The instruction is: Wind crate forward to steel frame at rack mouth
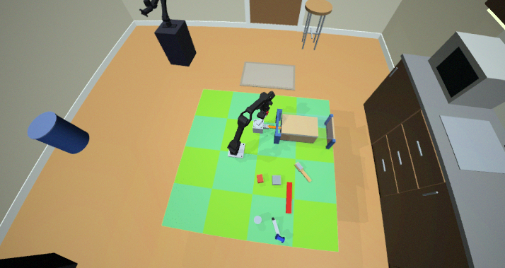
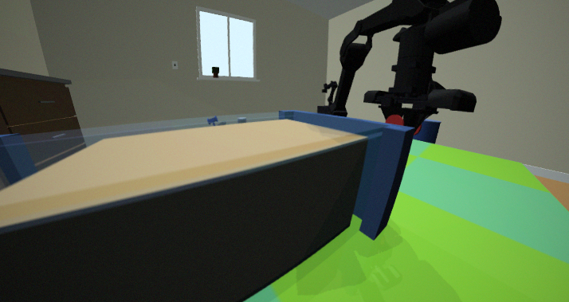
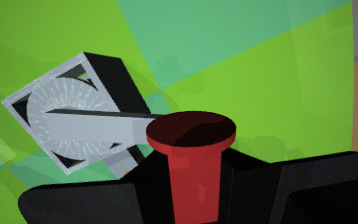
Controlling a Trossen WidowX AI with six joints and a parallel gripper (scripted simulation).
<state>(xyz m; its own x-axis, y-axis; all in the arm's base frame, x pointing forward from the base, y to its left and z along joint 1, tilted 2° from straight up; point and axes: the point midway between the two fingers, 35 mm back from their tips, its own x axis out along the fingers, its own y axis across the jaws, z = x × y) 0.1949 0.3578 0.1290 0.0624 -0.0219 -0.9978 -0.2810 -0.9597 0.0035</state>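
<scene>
My gripper tip is now 20 mm past the red-knobbed crank handle, 30 mm to the left of it and 10 mm above it. Also, from my gripper tip: blue steel frame: 120 mm ahead, 80 mm to the right, 10 mm below; grey winch: 60 mm behind, 100 mm to the right, 80 mm below; red knob: 20 mm above.
</scene>
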